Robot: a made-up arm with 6 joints. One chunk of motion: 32 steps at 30 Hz.
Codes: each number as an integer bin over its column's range. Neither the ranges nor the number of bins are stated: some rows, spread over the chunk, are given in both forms.
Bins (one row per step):
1: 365 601 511 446 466 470
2: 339 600 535 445 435 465
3: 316 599 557 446 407 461
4: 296 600 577 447 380 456
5: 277 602 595 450 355 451
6: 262 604 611 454 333 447
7: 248 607 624 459 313 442
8: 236 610 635 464 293 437
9: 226 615 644 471 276 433
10: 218 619 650 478 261 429
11: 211 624 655 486 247 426
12: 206 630 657 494 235 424
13: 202 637 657 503 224 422
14: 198 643 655 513 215 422
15: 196 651 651 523 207 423
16: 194 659 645 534 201 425
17: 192 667 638 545 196 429
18: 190 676 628 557 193 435
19: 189 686 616 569 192 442
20: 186 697 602 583 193 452
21: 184 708 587 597 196 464
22: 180 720 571 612 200 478
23: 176 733 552 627 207 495
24: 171 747 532 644 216 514
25: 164 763 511 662 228 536
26: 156 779 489 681 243 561
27: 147 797 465 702 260 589
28: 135 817 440 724 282 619
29: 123 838 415 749 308 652
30: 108 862 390 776 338 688
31: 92 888 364 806 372 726
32: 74 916 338 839 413 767
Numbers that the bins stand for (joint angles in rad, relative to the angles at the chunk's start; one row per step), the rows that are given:
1: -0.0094 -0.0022 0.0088 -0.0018 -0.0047 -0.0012
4: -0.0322 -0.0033 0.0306 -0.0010 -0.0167 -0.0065
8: -0.0520 0.0078 0.0498 0.0123 -0.0289 -0.0138
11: -0.0603 0.0233 0.0564 0.0295 -0.0354 -0.0180
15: -0.0653 0.0533 0.0550 0.0583 -0.0410 -0.0191
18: -0.0672 0.0811 0.0474 0.0849 -0.0430 -0.0145
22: -0.0705 0.1300 0.0286 0.1278 -0.0420 0.0018
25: -0.0758 0.1778 0.0088 0.1669 -0.0380 0.0239
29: -0.0894 0.2611 -0.0229 0.2348 -0.0268 0.0680
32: -0.1056 0.3478 -0.0483 0.3051 -0.0121 0.1118
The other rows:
2: -0.0180 -0.0033 0.0167 -0.0026 -0.0090 -0.0031
3: -0.0256 -0.0044 0.0240 -0.0018 -0.0130 -0.0046
5: -0.0385 -0.0011 0.0365 0.0014 -0.0203 -0.0084
6: -0.0435 0.0011 0.0418 0.0045 -0.0233 -0.0100
7: -0.0481 0.0044 0.0461 0.0084 -0.0261 -0.0119
9: -0.0553 0.0133 0.0527 0.0177 -0.0313 -0.0153
10: -0.0580 0.0178 0.0547 0.0232 -0.0334 -0.0168
12: -0.0620 0.0300 0.0570 0.0357 -0.0371 -0.0187
13: -0.0633 0.0378 0.0570 0.0427 -0.0386 -0.0195
14: -0.0646 0.0444 0.0564 0.0505 -0.0399 -0.0195
16: -0.0659 0.0622 0.0531 0.0669 -0.0418 -0.0183
17: -0.0666 0.0711 0.0508 0.0755 -0.0425 -0.0168
19: -0.0676 0.0922 0.0435 0.0943 -0.0431 -0.0119
20: -0.0686 0.1044 0.0389 0.1052 -0.0430 -0.0081
21: -0.0692 0.1167 0.0339 0.1161 -0.0425 -0.0035
23: -0.0719 0.1444 0.0223 0.1395 -0.0410 0.0083
24: -0.0735 0.1600 0.0157 0.1528 -0.0397 0.0155
26: -0.0785 0.1956 0.0015 0.1817 -0.0359 0.0334
27: -0.0814 0.2156 -0.0064 0.1981 -0.0336 0.0440
28: -0.0854 0.2378 -0.0147 0.2153 -0.0305 0.0555
30: -0.0943 0.2878 -0.0312 0.2559 -0.0226 0.0817
31: -0.0996 0.3167 -0.0398 0.2793 -0.0179 0.0962

